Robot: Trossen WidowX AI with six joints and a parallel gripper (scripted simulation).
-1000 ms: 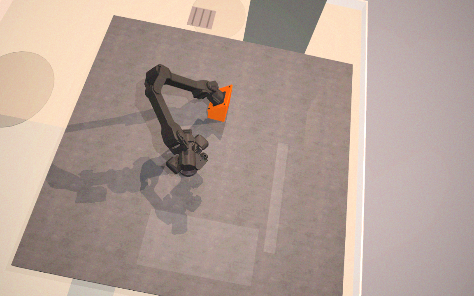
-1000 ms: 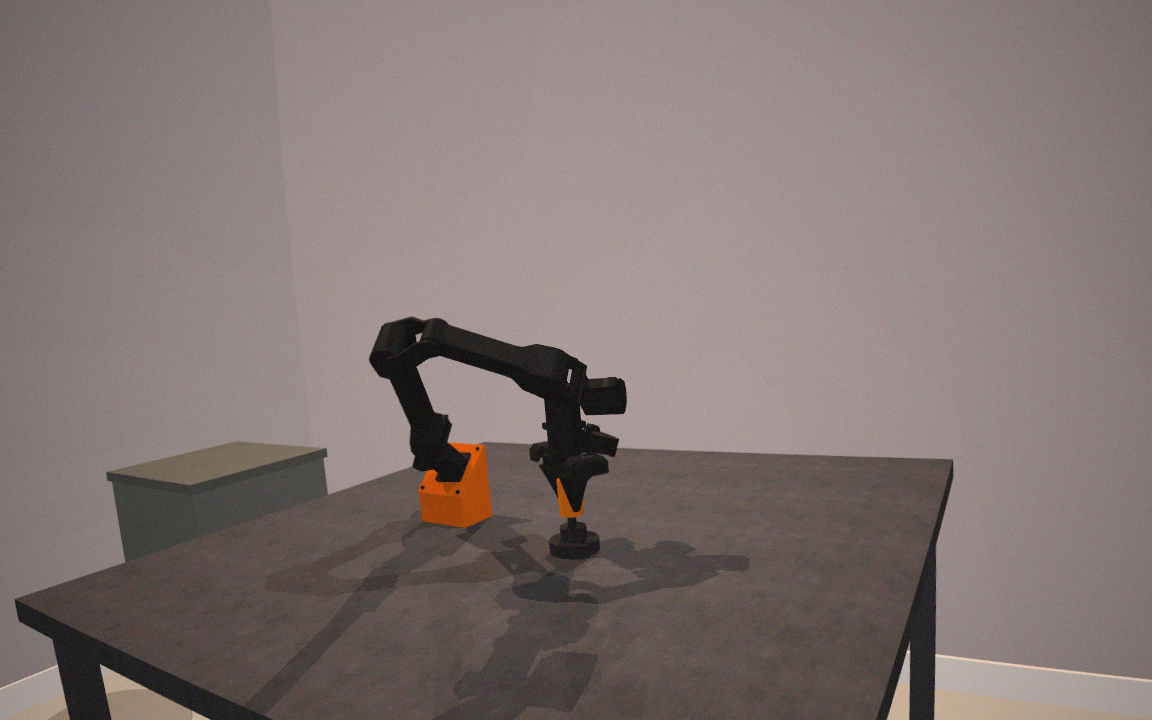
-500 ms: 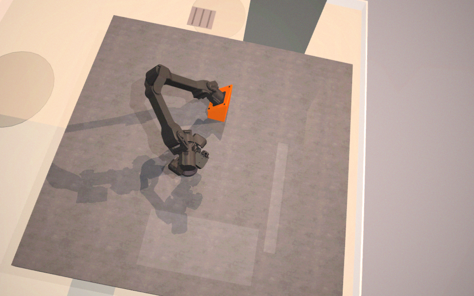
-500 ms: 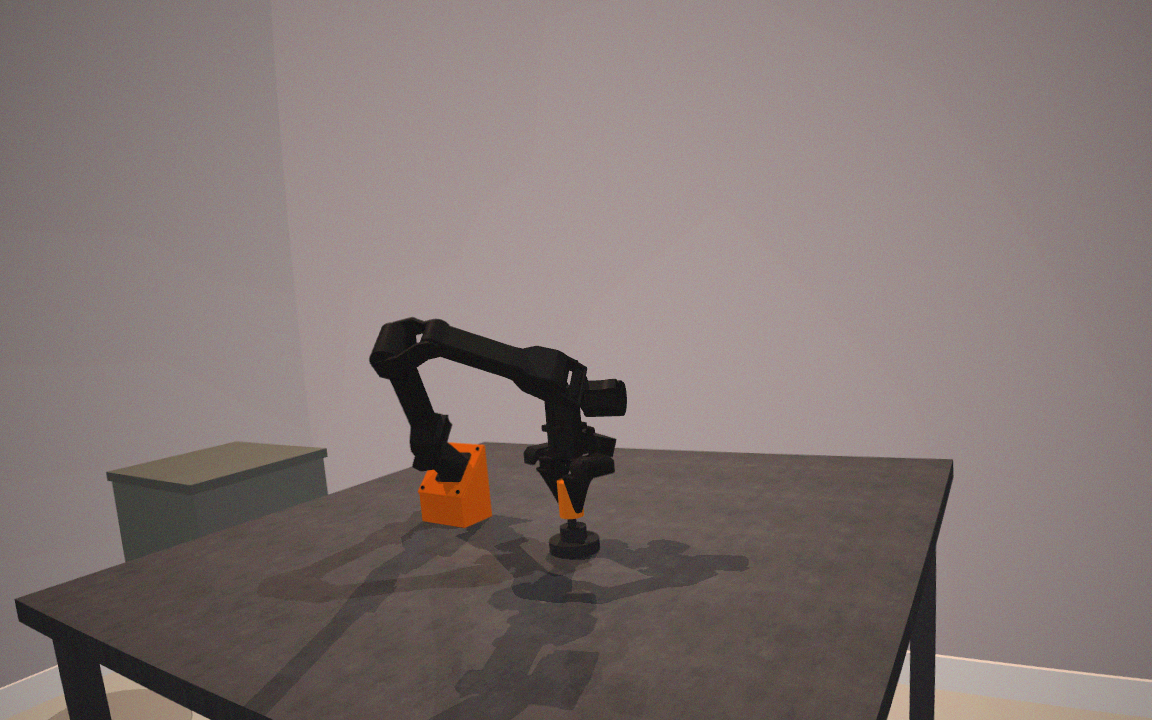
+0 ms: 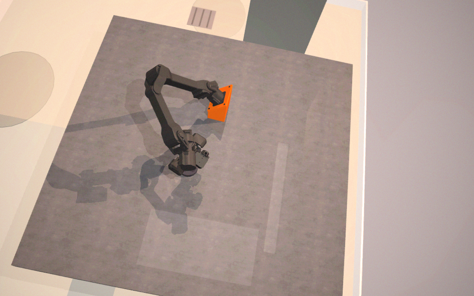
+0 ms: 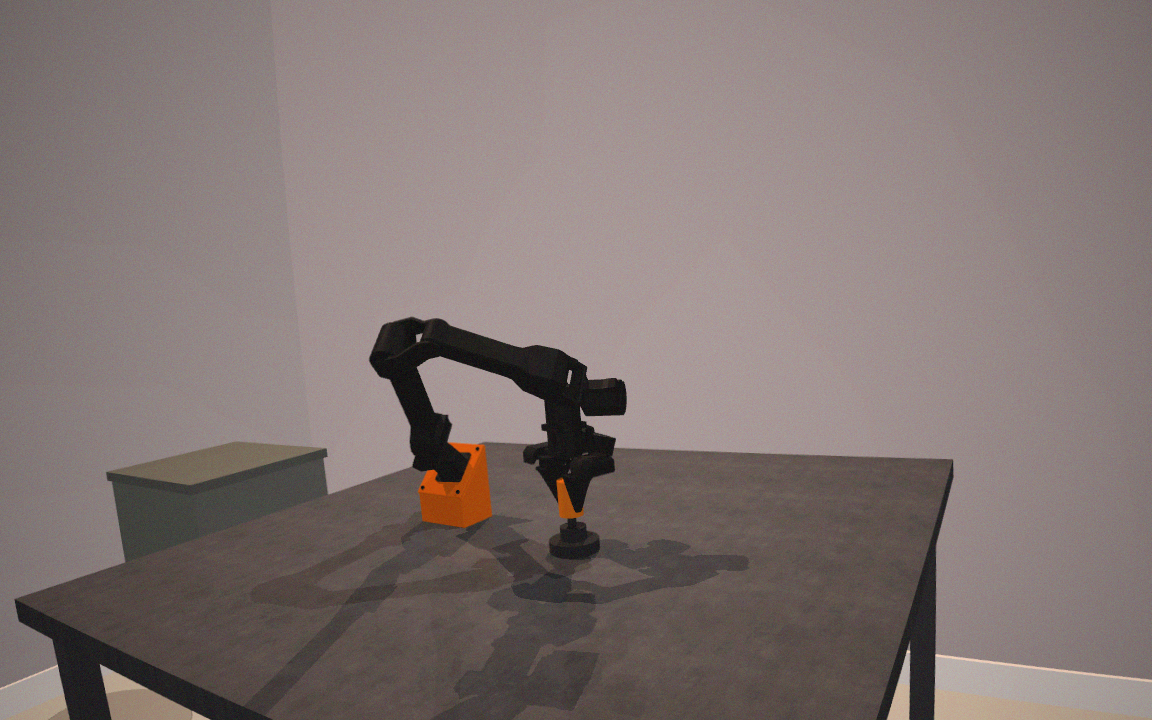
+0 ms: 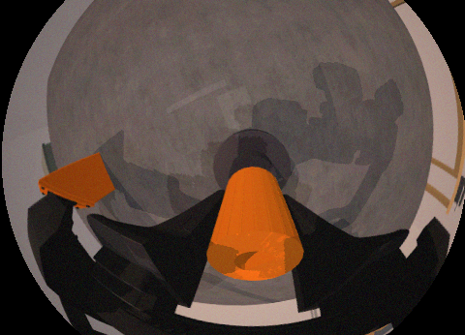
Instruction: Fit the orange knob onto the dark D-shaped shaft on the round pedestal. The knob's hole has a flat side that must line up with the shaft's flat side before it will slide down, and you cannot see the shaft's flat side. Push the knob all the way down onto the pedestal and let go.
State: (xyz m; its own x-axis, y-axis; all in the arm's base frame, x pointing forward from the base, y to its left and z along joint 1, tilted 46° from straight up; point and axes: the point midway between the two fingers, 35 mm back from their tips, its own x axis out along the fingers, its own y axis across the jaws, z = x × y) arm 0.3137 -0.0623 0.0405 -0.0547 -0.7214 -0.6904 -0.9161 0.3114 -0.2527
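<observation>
Right now my gripper tip is 2 cm below the orange knob. Round my gripper tip: dark round pedestal 4 cm below.
</observation>
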